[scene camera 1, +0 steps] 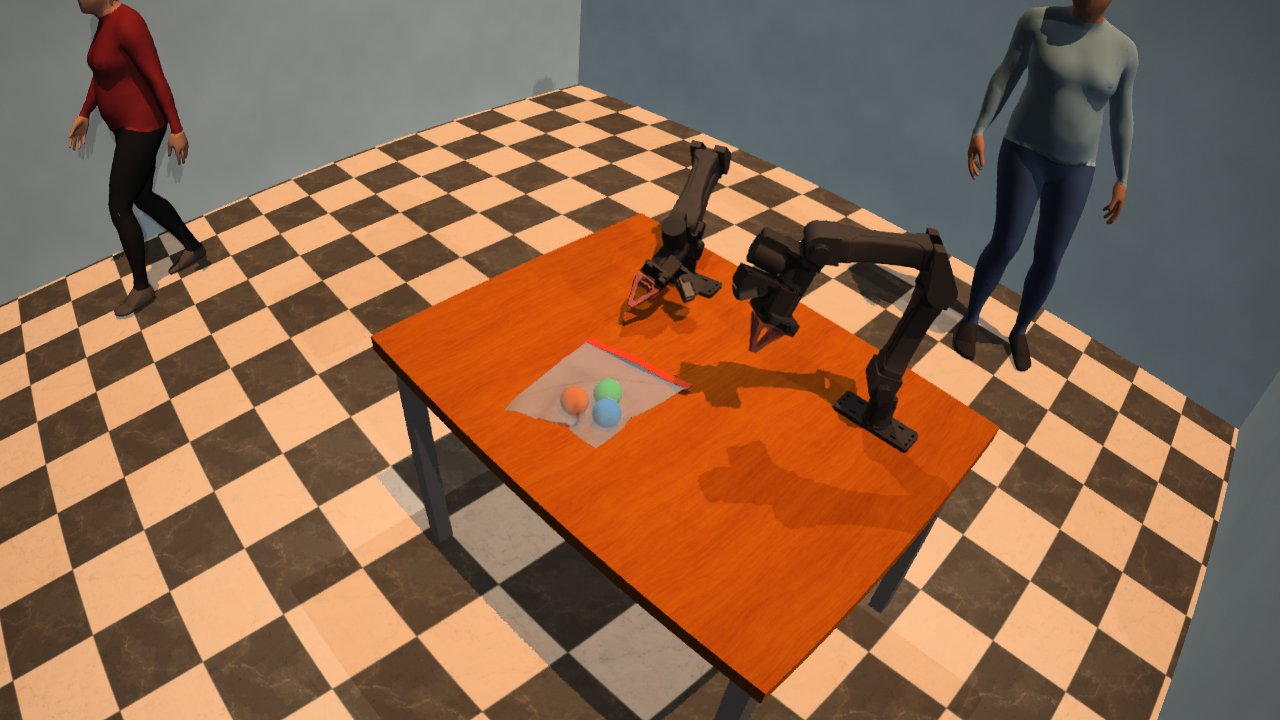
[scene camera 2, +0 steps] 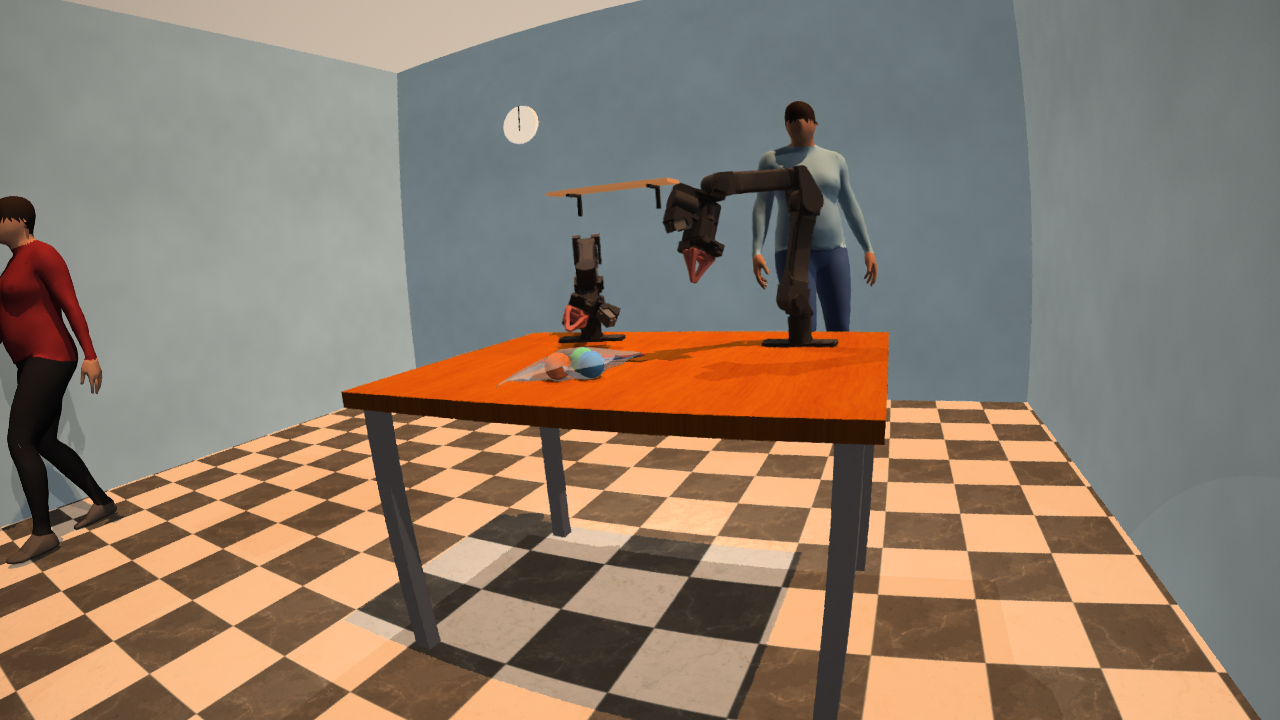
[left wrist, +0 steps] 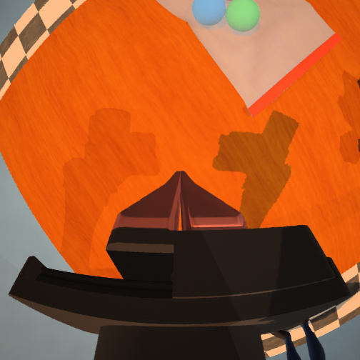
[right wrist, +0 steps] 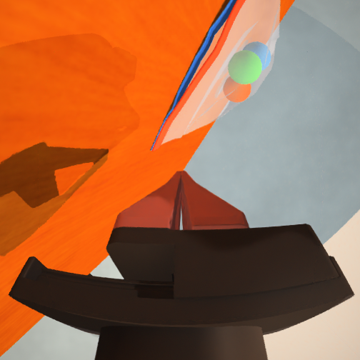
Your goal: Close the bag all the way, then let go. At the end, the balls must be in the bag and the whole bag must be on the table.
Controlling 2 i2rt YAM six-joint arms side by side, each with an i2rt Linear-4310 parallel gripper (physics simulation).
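Note:
The translucent bag (scene camera 1: pixel 640 395) (left wrist: pixel 280 60) (right wrist: pixel 192 117) lies on the table, its red rim strip (scene camera 1: pixel 640 362) (left wrist: pixel 295 75) toward the arms. In the right wrist view a blue strip (right wrist: pixel 200 54) runs beside the red one, with a narrow gap between them. The orange ball (scene camera 1: pixel 574 400) (scene camera 2: pixel 557 365) (right wrist: pixel 236 91), green ball (scene camera 1: pixel 607 390) (left wrist: pixel 243 15) (right wrist: pixel 245 67) and blue ball (scene camera 1: pixel 606 412) (scene camera 2: pixel 588 363) (left wrist: pixel 208 11) are inside. My left gripper (scene camera 1: pixel 755 348) (scene camera 2: pixel 694 280) (left wrist: pixel 180 177) is shut and empty, above the table right of the bag. My right gripper (scene camera 1: pixel 631 304) (right wrist: pixel 180 177) is shut and empty, low behind the bag.
The wooden table (scene camera 1: pixel 644 501) (scene camera 2: pixel 716 385) carries both arms along its back edge. A wall shelf (scene camera 2: pixel 613 187) hangs behind. One person in red (scene camera 1: pixel 129 71) (scene camera 2: pixel 40 295) is at the left, another in pale blue (scene camera 1: pixel 1069 89) (scene camera 2: pixel 810 201) is behind the table.

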